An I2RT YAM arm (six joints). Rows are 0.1 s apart.
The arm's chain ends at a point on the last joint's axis. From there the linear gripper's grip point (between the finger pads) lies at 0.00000 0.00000 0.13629 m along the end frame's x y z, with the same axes.
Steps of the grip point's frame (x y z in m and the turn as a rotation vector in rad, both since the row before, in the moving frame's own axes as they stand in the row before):
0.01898, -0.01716, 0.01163, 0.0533, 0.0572, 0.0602
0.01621, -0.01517, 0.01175, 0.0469, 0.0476, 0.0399
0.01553, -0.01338, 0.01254, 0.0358, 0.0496, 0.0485
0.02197, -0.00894, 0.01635, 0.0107, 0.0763, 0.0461
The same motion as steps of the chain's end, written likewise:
0.01098, -0.01014, 0.01205, 0.0533, 0.0572, 0.0602
0.00960, -0.00891, 0.01205, 0.0469, 0.0476, 0.0399
0.00866, -0.00867, 0.01279, 0.0358, 0.0496, 0.0485
0.01155, -0.00772, 0.01675, 0.0107, 0.0763, 0.0461

